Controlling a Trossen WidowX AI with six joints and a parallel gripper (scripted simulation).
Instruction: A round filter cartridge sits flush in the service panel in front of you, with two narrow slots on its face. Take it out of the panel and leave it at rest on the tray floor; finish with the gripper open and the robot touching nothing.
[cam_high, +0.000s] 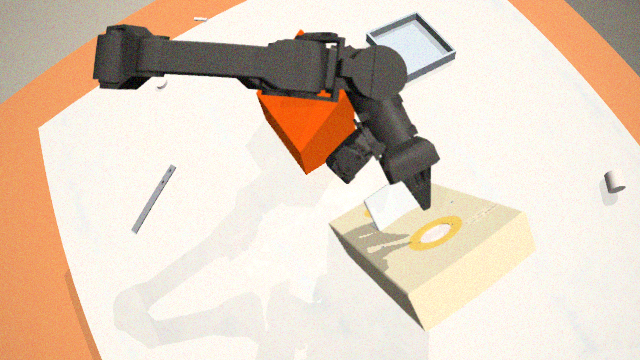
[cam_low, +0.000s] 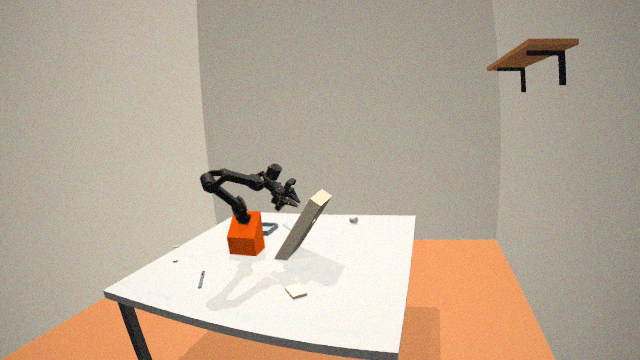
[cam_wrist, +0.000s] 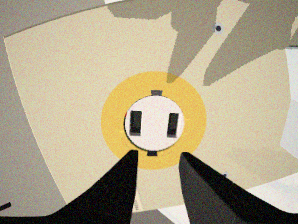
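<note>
Now: the round filter cartridge 5 cm ahead of my gripper tip and 3 cm below it. Also, from my gripper tip: service panel 11 cm below; then grey tray 40 cm behind, 26 cm to the left, 25 cm below.
</note>
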